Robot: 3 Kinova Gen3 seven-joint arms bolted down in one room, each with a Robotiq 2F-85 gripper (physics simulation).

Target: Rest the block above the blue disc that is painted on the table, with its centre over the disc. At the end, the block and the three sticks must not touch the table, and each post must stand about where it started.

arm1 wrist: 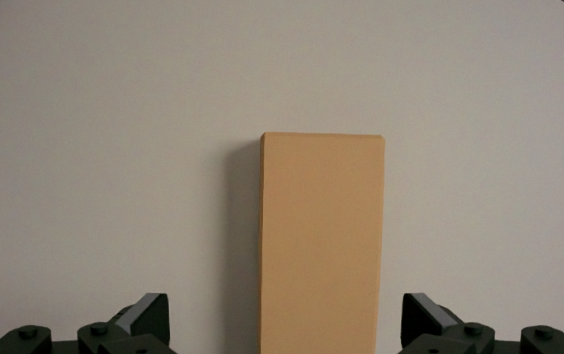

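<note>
A light orange-brown block (321, 240) with a flat, oblong upper face lies on the table (125, 150) in the arm1 wrist view, its long side running up and down the view. Its lower end is cut off by the view's bottom edge. Arm1's gripper (285, 320) is open, with one finger to the left and one to the right of the block, and a gap shows on both sides. The blue disc, the three sticks, the posts, and the grippers of arm2 and arm3 do not show in this view.
The block casts a soft shadow on the table along its left side. A small dark patch shows at the extreme top right corner of the view; what it is cannot be told.
</note>
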